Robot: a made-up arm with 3 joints. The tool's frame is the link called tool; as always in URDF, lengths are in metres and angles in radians. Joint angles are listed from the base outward. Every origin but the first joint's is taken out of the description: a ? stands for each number. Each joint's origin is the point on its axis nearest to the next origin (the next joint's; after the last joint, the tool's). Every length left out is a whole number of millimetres.
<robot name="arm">
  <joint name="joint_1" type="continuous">
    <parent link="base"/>
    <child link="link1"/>
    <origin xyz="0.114 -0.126 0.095" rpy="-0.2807 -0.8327 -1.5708"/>
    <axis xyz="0 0 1"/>
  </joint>
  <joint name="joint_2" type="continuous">
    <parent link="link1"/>
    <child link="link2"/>
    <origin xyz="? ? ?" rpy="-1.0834 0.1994 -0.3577"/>
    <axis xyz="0 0 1"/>
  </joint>
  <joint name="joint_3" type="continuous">
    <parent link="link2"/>
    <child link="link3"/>
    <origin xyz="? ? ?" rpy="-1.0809 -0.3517 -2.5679"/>
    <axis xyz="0 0 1"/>
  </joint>
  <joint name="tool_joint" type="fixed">
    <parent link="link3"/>
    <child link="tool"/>
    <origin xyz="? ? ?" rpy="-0.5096 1.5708 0"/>
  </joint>
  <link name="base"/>
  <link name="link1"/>
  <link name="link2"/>
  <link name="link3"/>
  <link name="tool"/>
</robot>
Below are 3 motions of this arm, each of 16 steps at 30 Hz.
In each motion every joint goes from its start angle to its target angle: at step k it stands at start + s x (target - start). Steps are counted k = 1, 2, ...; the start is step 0. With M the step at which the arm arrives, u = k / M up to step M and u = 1 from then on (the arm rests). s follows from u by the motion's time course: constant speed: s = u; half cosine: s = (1 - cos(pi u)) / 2; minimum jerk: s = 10 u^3 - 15 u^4 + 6 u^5.
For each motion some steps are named. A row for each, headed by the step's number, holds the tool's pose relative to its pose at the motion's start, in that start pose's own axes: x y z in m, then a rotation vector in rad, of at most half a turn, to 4 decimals.
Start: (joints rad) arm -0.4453 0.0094 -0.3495
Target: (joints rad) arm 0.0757 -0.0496 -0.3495
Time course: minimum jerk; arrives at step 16
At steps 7, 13, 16:
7: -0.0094 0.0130 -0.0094 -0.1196 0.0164 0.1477
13: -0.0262 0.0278 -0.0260 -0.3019 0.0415 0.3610
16: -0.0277 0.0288 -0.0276 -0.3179 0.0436 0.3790

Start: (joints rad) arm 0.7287 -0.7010 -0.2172
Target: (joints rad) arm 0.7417 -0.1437 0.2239
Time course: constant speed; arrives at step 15
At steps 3, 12, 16:
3: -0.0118 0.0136 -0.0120 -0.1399 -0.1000 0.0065
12: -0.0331 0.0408 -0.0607 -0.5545 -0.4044 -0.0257
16: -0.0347 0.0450 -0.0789 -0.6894 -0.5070 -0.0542

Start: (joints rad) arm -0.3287 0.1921 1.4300
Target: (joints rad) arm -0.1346 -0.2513 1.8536
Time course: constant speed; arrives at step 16
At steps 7, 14, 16:
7: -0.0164 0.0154 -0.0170 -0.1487 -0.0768 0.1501
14: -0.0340 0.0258 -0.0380 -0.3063 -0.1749 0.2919
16: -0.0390 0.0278 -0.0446 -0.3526 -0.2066 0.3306

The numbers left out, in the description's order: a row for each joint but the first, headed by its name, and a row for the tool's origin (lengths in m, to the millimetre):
joint_2: 0.023 0.015 0
joint_3: -0.037 0.004 0
tool: 0.034 0.13 0

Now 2 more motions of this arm.
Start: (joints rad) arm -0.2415 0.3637 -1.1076
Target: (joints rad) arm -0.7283 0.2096 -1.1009
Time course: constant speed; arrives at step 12
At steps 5, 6, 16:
5: 0.0070 -0.0165 0.0097 0.1081 -0.0797 -0.1964
6: 0.0078 -0.0202 0.0116 0.1309 -0.0957 -0.2350
16: 0.0081 -0.0446 0.0214 0.2757 -0.1926 -0.4609

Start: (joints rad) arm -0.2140 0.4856 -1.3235
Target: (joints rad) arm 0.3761 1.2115 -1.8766
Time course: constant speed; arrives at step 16
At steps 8, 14, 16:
8: -0.0366 -0.0035 0.0070 0.0691 0.1559 0.5008
14: -0.0489 -0.0195 0.0181 0.1574 0.3590 0.8635
16: -0.0491 -0.0257 0.0223 0.1909 0.4426 0.9792

